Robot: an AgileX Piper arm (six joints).
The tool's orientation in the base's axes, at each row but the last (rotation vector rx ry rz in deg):
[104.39, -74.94, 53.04]
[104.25, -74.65, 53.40]
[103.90, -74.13, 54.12]
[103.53, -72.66, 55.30]
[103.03, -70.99, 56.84]
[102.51, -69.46, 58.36]
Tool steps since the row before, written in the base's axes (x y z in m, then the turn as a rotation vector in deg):
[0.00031, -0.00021, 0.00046, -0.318, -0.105, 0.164]
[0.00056, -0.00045, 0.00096, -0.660, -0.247, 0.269]
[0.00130, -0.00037, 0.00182, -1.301, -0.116, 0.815]
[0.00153, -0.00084, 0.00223, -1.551, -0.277, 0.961]
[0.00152, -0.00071, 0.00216, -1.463, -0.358, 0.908]
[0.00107, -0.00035, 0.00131, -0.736, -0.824, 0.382]
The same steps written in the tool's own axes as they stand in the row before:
[0.00056, -0.00019, 0.00000, 0.114, 0.353, -0.040]
[0.00116, -0.00030, 0.00000, 0.189, 0.730, -0.022]
[0.00204, -0.00092, -0.00036, 0.454, 1.383, -0.501]
[0.00267, -0.00095, -0.00004, 0.590, 1.684, -0.472]
[0.00256, -0.00096, -0.00004, 0.596, 1.615, -0.361]
[0.00156, -0.00074, -0.00001, 0.468, 0.985, 0.420]

